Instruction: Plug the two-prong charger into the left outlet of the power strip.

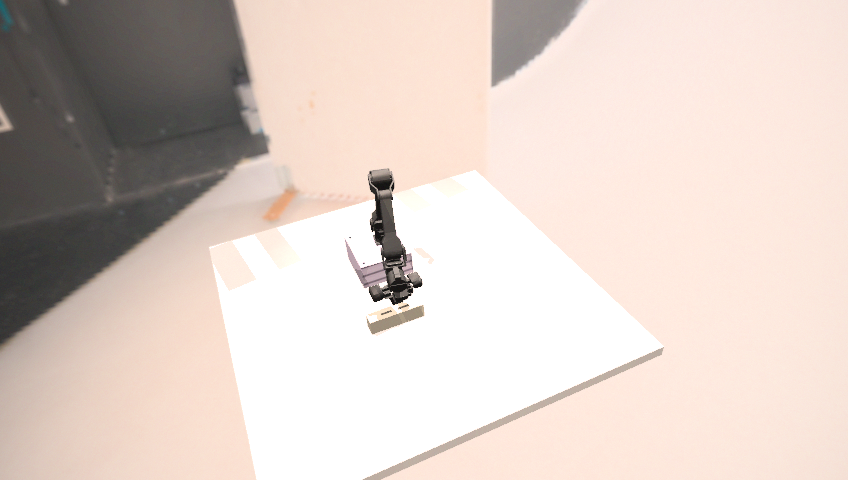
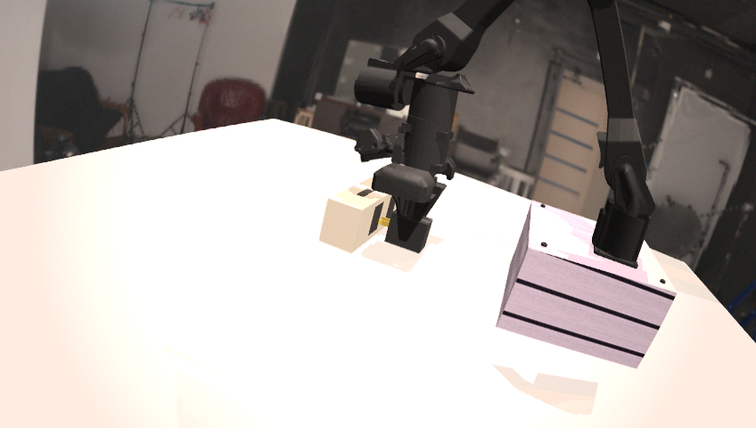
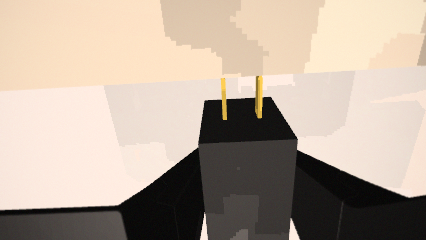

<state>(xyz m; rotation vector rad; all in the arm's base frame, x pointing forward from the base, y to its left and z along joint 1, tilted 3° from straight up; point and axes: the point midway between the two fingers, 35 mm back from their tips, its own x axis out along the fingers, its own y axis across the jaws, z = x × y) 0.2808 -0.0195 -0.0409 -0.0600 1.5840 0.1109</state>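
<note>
My gripper tip is now 20 mm short of the black two-prong charger and 10 mm below it.
</note>
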